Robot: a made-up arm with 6 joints.
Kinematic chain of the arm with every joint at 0, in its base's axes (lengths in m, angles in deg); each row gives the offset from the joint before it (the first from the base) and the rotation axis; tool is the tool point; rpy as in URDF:
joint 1: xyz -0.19 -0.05 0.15 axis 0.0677 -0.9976 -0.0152
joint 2: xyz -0.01 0 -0.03 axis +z
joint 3: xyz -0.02 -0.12 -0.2 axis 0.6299 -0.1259 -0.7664
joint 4: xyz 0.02 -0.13 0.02 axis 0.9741 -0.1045 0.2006
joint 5: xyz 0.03 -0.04 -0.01 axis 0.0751 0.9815 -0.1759
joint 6: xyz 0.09 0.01 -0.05 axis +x
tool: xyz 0.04 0.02 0.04 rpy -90 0 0
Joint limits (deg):
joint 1: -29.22..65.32
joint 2: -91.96..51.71
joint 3: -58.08..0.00
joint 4: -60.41..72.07
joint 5: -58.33..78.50
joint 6: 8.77..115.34
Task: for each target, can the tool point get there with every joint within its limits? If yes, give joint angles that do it. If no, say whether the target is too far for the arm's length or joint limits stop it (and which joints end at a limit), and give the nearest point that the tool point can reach.
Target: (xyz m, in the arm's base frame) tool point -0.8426 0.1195 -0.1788
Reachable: no: too far | nearest point -0.6303 -0.0198 -0.0761 | short by 0.274 m
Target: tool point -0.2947 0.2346 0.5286
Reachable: no: joint limits stop it (at a limit: joint 1, joint 2, joint 3, joint 4, joint 6) | nearest point 0.0174 0.0574 0.3503 | short by 0.401 m
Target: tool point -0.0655 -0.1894 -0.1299
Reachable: yes | joints -17.40 5.40 -31.09 55.20 4.04 58.84
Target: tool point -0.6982 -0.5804 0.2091
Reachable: no: too far | nearest point -0.5417 -0.3764 0.1196 | short by 0.272 m
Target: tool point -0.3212 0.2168 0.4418
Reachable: no: joint limits stop it (at a limit: joint 1, joint 2, joint 5) | nearest point -0.0251 0.0562 0.2666 | short by 0.380 m
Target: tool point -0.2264 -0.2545 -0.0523
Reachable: yes | joints 33.26 -80.87 -30.45 -23.09 -29.89 32.27
